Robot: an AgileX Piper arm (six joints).
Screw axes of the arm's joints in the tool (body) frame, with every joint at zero. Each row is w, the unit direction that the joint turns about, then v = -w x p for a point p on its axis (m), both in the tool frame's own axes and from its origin. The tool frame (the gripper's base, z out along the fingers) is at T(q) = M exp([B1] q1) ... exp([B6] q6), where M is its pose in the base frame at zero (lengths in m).
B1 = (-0.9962, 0, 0.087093, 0, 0.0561, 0)
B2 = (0, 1, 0, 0.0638, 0, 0.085)
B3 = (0, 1, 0, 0.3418, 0, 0.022)
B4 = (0, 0, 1, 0, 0, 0)
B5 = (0, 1, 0, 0.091, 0, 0)
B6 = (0, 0, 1, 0, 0, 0)
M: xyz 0.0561 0 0.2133 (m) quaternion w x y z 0.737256 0 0.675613 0
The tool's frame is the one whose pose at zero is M.
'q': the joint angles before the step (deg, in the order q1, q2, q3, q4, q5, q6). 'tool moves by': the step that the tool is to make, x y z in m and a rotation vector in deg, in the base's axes. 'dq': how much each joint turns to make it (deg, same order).
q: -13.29 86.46 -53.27 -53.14 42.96 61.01
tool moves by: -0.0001 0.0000 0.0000 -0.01 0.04 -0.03
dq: 0.00 -0.01 0.00 0.01 0.05 -0.01
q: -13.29 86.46 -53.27 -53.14 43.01 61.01
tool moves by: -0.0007 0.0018 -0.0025 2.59 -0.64 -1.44
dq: -0.10 0.04 0.02 2.97 -0.12 0.02
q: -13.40 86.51 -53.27 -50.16 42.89 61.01
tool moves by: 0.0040 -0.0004 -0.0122 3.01 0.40 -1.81
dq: -0.36 2.11 -0.06 2.48 -0.71 0.95
